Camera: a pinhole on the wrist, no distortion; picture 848 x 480 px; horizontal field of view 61.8 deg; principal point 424.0 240.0 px. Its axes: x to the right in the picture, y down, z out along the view. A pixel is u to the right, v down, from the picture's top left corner.
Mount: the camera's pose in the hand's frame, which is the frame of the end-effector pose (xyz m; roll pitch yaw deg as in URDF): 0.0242 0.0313 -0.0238 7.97 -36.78 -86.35
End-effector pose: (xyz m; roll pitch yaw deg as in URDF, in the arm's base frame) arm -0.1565 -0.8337 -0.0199 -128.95 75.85 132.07
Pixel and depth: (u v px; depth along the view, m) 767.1 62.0 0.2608
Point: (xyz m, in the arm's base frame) -0.1151 -1.1030 0.0049
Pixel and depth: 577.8 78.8 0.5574
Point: 0.0288 -1.3661 0.0477
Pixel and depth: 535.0 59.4 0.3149
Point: -0.0214 -1.1160 0.0155
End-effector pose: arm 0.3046 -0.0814 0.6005 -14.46 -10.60 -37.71
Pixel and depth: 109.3 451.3 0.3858
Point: 0.6117 0.2437 0.6941
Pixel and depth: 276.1 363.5 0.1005
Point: 0.3914 -0.0005 0.6210
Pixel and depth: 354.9 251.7 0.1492
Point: 0.3872 0.0414 0.6504
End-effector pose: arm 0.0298 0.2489 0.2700 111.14 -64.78 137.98
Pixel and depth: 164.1 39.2 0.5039
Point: 0.5853 0.2808 0.2174
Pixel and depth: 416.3 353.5 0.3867
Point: 0.3679 0.4356 0.3480
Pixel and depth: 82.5 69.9 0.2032
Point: 0.2701 0.2317 0.2881
